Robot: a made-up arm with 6 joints. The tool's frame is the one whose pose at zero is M. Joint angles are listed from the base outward.
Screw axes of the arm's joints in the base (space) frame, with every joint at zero. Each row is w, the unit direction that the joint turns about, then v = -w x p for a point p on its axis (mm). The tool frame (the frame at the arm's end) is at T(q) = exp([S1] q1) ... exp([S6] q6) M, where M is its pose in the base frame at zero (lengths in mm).
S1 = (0, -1, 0, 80, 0, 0)
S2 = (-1, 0, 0, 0, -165.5, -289.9)
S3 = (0, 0, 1, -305.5, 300.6, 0)
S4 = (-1, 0, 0, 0, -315.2, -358.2)
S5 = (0, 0, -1, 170.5, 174.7, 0)
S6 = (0, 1, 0, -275.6, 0, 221.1)
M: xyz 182.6 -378.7 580.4 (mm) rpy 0 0 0 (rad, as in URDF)
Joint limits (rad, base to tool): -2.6..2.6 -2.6..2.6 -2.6..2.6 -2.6..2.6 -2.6..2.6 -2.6..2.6
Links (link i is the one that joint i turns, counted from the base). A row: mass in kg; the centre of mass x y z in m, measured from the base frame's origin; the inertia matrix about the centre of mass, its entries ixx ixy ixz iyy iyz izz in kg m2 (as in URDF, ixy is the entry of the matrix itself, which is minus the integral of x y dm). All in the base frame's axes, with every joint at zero. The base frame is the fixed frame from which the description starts. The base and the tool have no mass.
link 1: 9.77; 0.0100 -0.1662 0.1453; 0.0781 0 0 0.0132 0.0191 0.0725
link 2: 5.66; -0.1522 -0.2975 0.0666; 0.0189 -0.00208 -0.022 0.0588 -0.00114 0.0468
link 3: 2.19; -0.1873 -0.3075 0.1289; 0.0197 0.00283 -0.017 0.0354 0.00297 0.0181
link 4: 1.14; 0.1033 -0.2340 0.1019; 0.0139 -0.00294 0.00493 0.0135 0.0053 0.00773
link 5: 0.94; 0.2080 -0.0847 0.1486; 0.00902 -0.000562 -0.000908 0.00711 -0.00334 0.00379
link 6: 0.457; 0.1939 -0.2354 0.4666; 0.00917 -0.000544 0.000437 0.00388 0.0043 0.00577
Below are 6 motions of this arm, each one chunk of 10 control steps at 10 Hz.
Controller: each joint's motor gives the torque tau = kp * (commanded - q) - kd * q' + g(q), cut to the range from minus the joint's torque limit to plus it. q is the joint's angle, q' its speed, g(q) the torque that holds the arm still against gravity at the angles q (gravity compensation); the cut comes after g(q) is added. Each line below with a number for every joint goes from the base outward.
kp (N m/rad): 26 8.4 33 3.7 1.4 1.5
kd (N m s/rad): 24 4.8 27 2.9 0.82 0.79
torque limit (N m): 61 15 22 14 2.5 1.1
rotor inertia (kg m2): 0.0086 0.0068 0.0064 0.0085 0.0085 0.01
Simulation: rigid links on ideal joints. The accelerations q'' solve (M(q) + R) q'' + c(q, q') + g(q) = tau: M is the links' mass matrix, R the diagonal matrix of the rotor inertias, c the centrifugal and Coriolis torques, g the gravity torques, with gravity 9.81 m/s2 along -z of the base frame. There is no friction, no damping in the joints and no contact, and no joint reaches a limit. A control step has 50 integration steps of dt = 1/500 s. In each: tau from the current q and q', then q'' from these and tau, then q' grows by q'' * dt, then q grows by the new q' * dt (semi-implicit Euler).
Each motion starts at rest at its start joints. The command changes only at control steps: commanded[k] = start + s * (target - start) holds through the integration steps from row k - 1 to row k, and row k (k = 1, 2, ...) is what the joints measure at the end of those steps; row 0 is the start. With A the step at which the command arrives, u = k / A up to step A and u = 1 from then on. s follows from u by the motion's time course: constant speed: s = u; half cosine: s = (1 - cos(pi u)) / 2; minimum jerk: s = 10 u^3 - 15 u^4 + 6 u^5; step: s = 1 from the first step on.
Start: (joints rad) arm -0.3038 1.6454 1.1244 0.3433 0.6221 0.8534
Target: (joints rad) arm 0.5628 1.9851 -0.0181 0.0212 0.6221 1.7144
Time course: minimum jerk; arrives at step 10
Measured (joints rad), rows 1 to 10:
1: -0.3033 1.6457 1.1235 0.3423 0.6214 0.8536
2: -0.3000 1.6480 1.1175 0.3364 0.6171 0.8558
3: -0.2898 1.6545 1.1003 0.3218 0.6075 0.8664
4: -0.2685 1.6672 1.0664 0.2977 0.5925 0.8931
5: -0.2336 1.6875 1.0134 0.2662 0.5733 0.9420
6: -0.1850 1.7151 0.9425 0.2310 0.5521 1.0145
7: -0.1253 1.7482 0.8581 0.1969 0.5328 1.1062
8: -0.0599 1.7836 0.7675 0.1682 0.5204 1.2077
9: 0.0052 1.8177 0.6785 0.1475 0.5193 1.3070
10: 0.0655 1.8475 0.5967 0.1349 0.5294 1.3934

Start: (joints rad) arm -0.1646 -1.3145 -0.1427 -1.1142 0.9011 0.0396
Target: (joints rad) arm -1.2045 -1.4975 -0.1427 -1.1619 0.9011 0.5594
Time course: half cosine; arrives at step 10
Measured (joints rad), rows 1 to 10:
1: -0.1667 -1.3141 -0.1425 -1.1143 0.9006 0.0412
2: -0.1751 -1.3134 -0.1418 -1.1142 0.8992 0.0475
3: -0.1936 -1.3136 -0.1406 -1.1139 0.8972 0.0615
4: -0.2246 -1.3160 -0.1391 -1.1134 0.8949 0.0848
5: -0.2687 -1.3217 -0.1376 -1.1132 0.8926 0.1180
6: -0.3250 -1.3312 -0.1362 -1.1135 0.8906 0.1599
7: -0.3911 -1.3446 -0.1352 -1.1148 0.8890 0.2085
8: -0.4631 -1.3614 -0.1347 -1.1172 0.8882 0.2603
9: -0.5365 -1.3806 -0.1349 -1.1208 0.8884 0.3113
10: -0.6061 -1.4010 -0.1358 -1.1255 0.8897 0.3573

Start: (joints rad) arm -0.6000 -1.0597 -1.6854 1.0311 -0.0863 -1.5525
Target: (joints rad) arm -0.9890 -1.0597 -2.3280 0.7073 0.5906 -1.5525
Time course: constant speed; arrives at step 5
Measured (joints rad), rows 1 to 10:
1: -0.6037 -1.0592 -1.6979 1.0149 -0.0731 -1.5506
2: -0.6140 -1.0594 -1.7232 0.9886 -0.0402 -1.5489
3: -0.6310 -1.0602 -1.7603 0.9566 0.0101 -1.5482
4: -0.6542 -1.0615 -1.8081 0.9211 0.0748 -1.5485
5: -0.6832 -1.0630 -1.8654 0.8833 0.1517 -1.5495
6: -0.7138 -1.0640 -1.9186 0.8602 0.2266 -1.5513
7: -0.7430 -1.0642 -1.9667 0.8457 0.2907 -1.5528
8: -0.7699 -1.0639 -2.0096 0.8353 0.3442 -1.5541
9: -0.7945 -1.0635 -2.0477 0.8268 0.3886 -1.5551
10: -0.8166 -1.0630 -2.0813 0.8192 0.4253 -1.5558

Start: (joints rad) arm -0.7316 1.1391 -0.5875 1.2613 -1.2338 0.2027
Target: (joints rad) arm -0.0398 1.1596 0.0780 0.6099 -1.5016 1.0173
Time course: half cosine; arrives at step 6
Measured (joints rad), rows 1 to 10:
1: -0.7273 1.1409 -0.5830 1.2594 -1.2351 0.2105
2: -0.7111 1.1467 -0.5661 1.2503 -1.2416 0.2404
3: -0.6791 1.1559 -0.5328 1.2279 -1.2572 0.2997
4: -0.6324 1.1656 -0.4843 1.1899 -1.2820 0.3856
5: -0.5768 1.1721 -0.4267 1.1386 -1.3130 0.4859
6: -0.5212 1.1723 -0.3693 1.0803 -1.3450 0.5824
7: -0.4711 1.1678 -0.3174 1.0219 -1.3730 0.6636
8: -0.4262 1.1624 -0.2710 0.9675 -1.3954 0.7291
9: -0.3860 1.1578 -0.2298 0.9184 -1.4133 0.7815
10: -0.3501 1.1545 -0.1933 0.8750 -1.4280 0.8235

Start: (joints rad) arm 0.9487 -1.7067 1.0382 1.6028 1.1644 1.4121
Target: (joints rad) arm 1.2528 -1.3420 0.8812 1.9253 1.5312 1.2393
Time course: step
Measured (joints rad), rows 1 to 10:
1: 0.9724 -1.6752 1.0212 1.6338 1.2066 1.4071
2: 1.0005 -1.6243 1.0039 1.6721 1.2626 1.3814
3: 1.0268 -1.5759 0.9893 1.7039 1.3064 1.3531
4: 1.0508 -1.5338 0.9768 1.7304 1.3411 1.3286
5: 1.0724 -1.4986 0.9658 1.7532 1.3698 1.3087
6: 1.0917 -1.4695 0.9562 1.7733 1.3943 1.2927
7: 1.1090 -1.4458 0.9476 1.7911 1.4155 1.2802
8: 1.1244 -1.4266 0.9401 1.8070 1.4338 1.2703
9: 1.1381 -1.4110 0.9334 1.8212 1.4496 1.2627
10: 1.1504 -1.3984 0.9275 1.8338 1.4630 1.2568

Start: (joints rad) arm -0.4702 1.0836 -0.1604 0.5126 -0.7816 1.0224
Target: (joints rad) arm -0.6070 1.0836 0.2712 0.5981 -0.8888 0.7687
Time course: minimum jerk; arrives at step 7
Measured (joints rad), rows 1 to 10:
1: -0.4704 1.0836 -0.1594 0.5134 -0.7811 1.0216
2: -0.4717 1.0834 -0.1534 0.5178 -0.7786 1.0165
3: -0.4755 1.0834 -0.1380 0.5272 -0.7758 1.0035
4: -0.4824 1.0837 -0.1116 0.5398 -0.7762 0.9817
5: -0.4921 1.0842 -0.0766 0.5522 -0.7826 0.9536
6: -0.5033 1.0849 -0.0384 0.5610 -0.7956 0.9241
7: -0.5144 1.0853 -0.0023 0.5651 -0.8120 0.8977
8: -0.5245 1.0853 0.0300 0.5668 -0.8275 0.8755
9: -0.5335 1.0850 0.0587 0.5676 -0.8404 0.8569
10: -0.5415 1.0846 0.0840 0.5684 -0.8508 0.8414

